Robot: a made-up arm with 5 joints. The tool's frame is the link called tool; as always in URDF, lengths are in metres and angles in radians. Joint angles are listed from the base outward.
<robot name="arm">
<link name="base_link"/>
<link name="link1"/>
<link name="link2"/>
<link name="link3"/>
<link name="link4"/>
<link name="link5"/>
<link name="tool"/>
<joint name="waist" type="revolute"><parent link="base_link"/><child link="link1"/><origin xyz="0.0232 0.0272 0.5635" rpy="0.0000 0.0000 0.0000"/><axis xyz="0 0 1"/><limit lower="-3.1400" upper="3.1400"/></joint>
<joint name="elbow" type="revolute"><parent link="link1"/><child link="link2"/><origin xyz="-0.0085 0.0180 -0.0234" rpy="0.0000 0.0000 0.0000"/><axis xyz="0 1 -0.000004"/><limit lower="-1.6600" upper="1.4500"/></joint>
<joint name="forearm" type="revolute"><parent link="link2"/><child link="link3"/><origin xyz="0.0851 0.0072 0.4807" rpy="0.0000 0.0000 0.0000"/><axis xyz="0 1 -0.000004"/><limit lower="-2.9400" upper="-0.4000"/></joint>
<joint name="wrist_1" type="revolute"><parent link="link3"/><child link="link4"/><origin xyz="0.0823 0.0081 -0.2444" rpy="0.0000 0.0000 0.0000"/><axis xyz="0 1 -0.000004"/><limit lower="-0.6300" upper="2.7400"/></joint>
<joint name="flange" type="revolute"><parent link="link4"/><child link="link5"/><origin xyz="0.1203 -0.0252 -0.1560" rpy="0.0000 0.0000 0.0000"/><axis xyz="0 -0.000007 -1"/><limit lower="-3.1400" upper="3.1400"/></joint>
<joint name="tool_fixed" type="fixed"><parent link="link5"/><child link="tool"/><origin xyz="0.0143 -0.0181 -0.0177" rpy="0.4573 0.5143 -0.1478"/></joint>
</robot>
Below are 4 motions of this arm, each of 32 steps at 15 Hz.
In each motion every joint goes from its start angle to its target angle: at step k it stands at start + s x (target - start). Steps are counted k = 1, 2, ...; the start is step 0. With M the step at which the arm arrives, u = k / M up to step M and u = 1 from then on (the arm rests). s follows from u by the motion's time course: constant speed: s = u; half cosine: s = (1 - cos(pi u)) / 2; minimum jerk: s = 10 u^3 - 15 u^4 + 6 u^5.
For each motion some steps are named. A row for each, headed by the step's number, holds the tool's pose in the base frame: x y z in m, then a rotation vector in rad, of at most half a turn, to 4 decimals.
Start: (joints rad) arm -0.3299 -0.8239 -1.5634 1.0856 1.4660
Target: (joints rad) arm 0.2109 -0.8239 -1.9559 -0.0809 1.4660
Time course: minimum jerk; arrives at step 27
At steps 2, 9, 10, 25, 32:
2: 0.0191 0.0201 1.2187 1.5805 -1.1754 -1.1154
9: -0.0257 0.0297 1.2853 1.7704 -1.2994 -0.7558
10: -0.0419 0.0312 1.3018 1.8233 -1.3291 -0.6532
25: -0.3116 -0.0520 1.3828 2.4540 -1.5569 0.7001
32: -0.3129 -0.0530 1.3825 2.4568 -1.5575 0.7071

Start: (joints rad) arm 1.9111 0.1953 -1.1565 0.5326 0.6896
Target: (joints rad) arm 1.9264 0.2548 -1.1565 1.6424 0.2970
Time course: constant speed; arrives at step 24
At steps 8, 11, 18, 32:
8: -0.1500 0.5523 0.7454 0.1230 0.6954 1.0575
11: -0.1436 0.5312 0.7250 -0.0393 0.7289 1.0545
18: -0.1259 0.4743 0.6920 -0.4132 0.8229 1.0252
32: -0.1089 0.4214 0.6818 -0.7257 0.9205 0.9712

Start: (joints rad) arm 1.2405 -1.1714 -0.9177 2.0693 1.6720
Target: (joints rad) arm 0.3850 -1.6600 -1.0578 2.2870 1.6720
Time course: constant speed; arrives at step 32
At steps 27, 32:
27: -0.2207 -0.1170 0.7459 1.0787 0.0131 -1.2305
32: -0.2581 -0.0914 0.7229 1.1541 -0.0875 -1.3214

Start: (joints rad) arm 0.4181 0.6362 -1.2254 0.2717 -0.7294
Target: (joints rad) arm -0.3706 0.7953 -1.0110 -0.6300 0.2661
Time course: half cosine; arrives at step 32
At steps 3, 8, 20, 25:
3: 0.7040 0.3199 0.5977 0.1575 0.3364 0.8541
8: 0.7357 0.2506 0.5938 0.2287 0.2434 0.6552
20: 0.7681 -0.0775 0.5815 0.5038 -0.2185 -0.1723
25: 0.7377 -0.1916 0.5781 0.5879 -0.4106 -0.4447

